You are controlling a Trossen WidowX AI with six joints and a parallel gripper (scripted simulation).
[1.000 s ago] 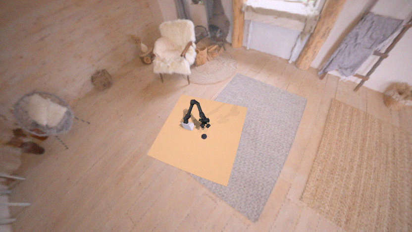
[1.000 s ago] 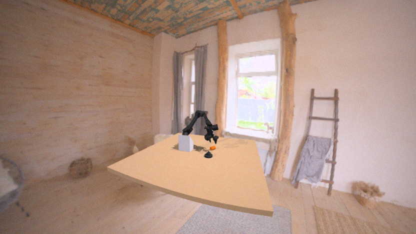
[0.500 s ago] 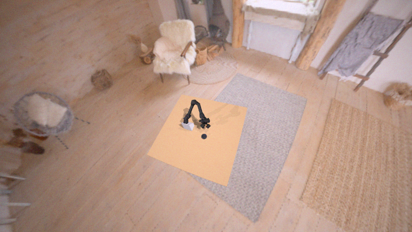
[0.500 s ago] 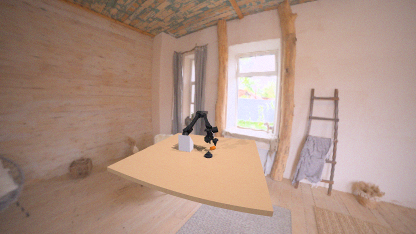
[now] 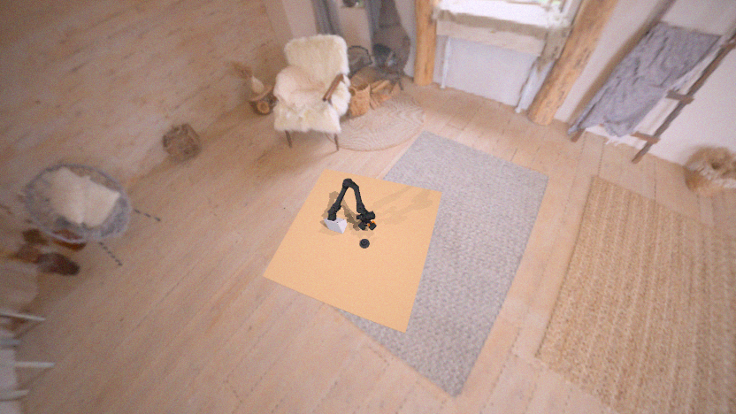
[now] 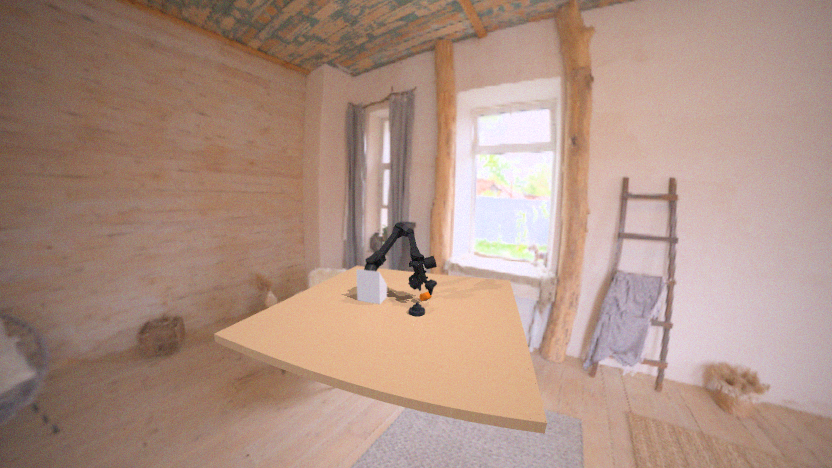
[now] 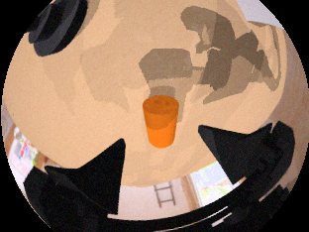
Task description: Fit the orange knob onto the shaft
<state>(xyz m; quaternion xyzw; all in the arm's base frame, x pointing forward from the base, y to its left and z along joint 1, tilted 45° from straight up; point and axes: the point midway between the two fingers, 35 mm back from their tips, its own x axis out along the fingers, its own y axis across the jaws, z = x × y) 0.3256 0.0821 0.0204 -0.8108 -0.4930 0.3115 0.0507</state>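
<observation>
The orange knob lies 20 mm below my gripper tip. Round my gripper tip: dark round pedestal 20 mm behind, 190 mm to the right, 10 mm below.
</observation>
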